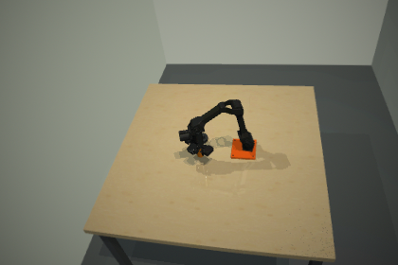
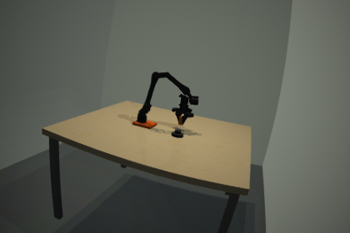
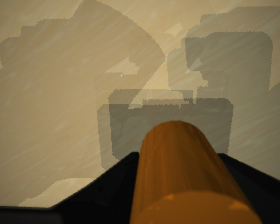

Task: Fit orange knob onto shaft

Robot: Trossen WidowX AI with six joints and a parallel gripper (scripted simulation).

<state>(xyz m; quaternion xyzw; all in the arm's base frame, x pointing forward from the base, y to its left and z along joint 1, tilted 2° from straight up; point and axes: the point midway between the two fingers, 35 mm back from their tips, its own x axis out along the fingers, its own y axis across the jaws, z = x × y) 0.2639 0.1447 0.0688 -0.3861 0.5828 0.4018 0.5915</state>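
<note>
The round dark pedestal lies 5 cm ahead of my gripper tip, 16 cm to the right of it and 2 cm below it. From my gripper tip the other things lie so: orange knob (3 cm above).
</note>
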